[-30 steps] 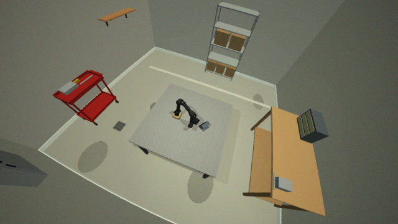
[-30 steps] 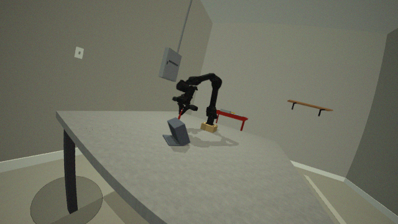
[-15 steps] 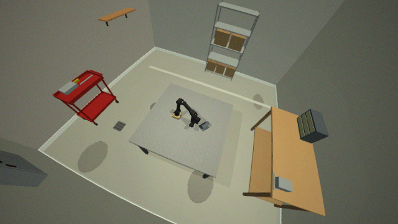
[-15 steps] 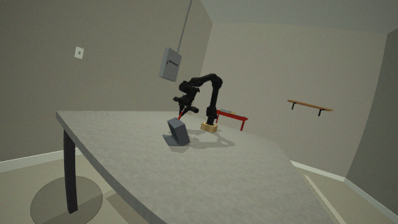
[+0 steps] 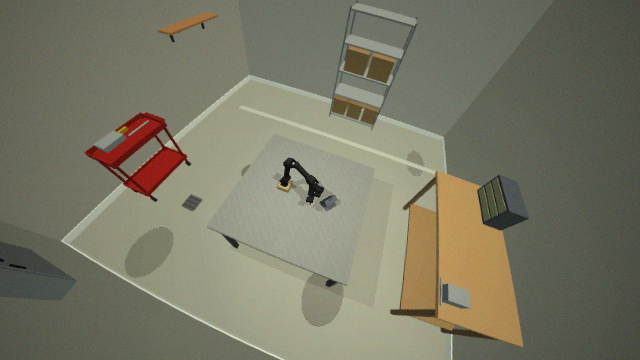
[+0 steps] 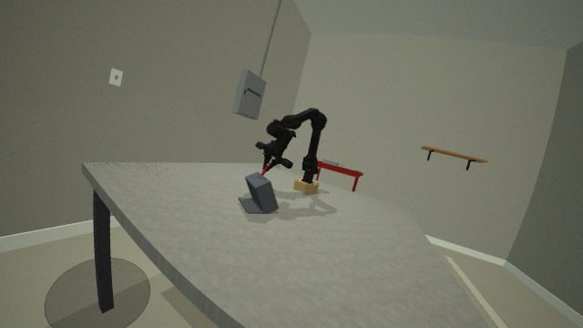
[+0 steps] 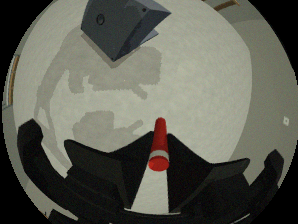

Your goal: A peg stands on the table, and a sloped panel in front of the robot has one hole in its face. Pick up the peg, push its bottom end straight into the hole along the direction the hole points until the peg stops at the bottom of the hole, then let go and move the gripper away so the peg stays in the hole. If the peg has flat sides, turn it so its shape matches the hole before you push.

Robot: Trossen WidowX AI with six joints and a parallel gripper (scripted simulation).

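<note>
Right now the grey sloped panel is 15 cm ahead of my gripper tip, 10 cm to the left of it and 5 cm below it. From my gripper tip the other things lie so: red round peg (2 cm above).
</note>
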